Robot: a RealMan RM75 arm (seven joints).
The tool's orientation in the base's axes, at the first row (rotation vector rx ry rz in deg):
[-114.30 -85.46 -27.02]
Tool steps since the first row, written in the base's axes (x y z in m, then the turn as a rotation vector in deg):
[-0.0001 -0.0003 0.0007 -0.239 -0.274 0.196]
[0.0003 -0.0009 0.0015 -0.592 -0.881 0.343]
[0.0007 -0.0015 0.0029 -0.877 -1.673 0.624]
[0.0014 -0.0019 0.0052 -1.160 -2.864 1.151]
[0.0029 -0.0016 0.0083 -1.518 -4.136 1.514]
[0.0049 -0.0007 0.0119 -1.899 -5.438 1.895]
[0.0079 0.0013 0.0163 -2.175 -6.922 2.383]
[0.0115 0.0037 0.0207 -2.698 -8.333 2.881]
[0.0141 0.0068 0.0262 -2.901 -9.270 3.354]
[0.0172 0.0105 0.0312 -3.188 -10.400 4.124]
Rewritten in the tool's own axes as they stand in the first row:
[0.0002 -0.0002 -0.0007 -0.157 -0.223 -0.310]
[0.0003 0.0001 -0.0017 -0.625 -0.479 -0.790]
[0.0009 0.0002 -0.0032 -1.127 -0.668 -1.497]
[0.0022 0.0004 -0.0053 -1.774 -0.841 -2.649]
[0.0047 0.0010 -0.0075 -2.603 -1.028 -3.724]
[0.0081 0.0018 -0.0098 -3.451 -1.236 -4.830]
[0.0132 0.0032 -0.0121 -4.336 -1.336 -6.143]
[0.0187 0.0051 -0.0141 -5.237 -1.687 -7.399]
[0.0251 0.0056 -0.0164 -5.705 -1.819 -8.351]
[0.0318 0.0066 -0.0180 -6.163 -2.067 -9.648]

